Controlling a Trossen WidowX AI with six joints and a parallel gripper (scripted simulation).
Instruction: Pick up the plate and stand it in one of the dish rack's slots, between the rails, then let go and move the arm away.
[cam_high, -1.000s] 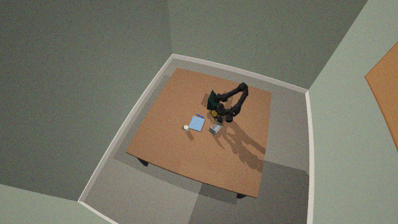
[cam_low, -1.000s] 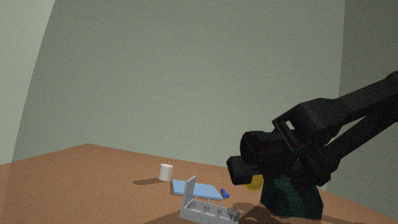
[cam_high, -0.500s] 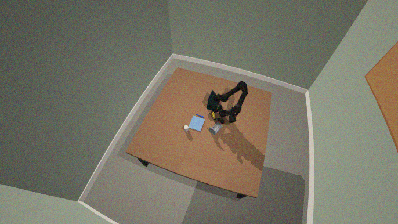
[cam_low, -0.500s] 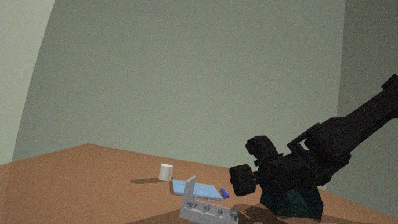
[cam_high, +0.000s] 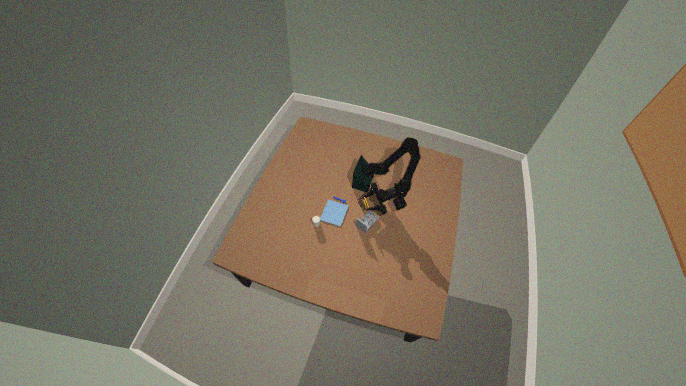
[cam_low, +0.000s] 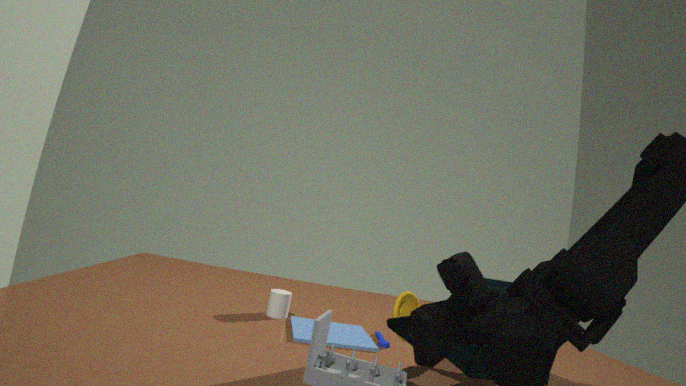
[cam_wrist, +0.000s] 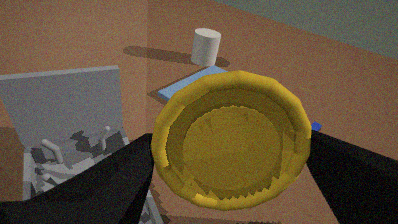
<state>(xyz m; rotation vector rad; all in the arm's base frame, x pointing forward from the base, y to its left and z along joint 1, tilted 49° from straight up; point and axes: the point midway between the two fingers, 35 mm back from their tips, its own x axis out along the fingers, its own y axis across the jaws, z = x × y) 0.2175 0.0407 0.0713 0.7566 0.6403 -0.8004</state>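
The grey dish rack lies 7 cm below my gripper tip, 6 cm ahead of it and 4 cm to the left of it. Also, from my gripper tip: blue spoon (15 cm to the right, 9 cm below, 4 cm behind); then light-blue pad (16 cm to the right, 9 cm below, 6 cm ahead); then yellow plate (1 cm to the left).
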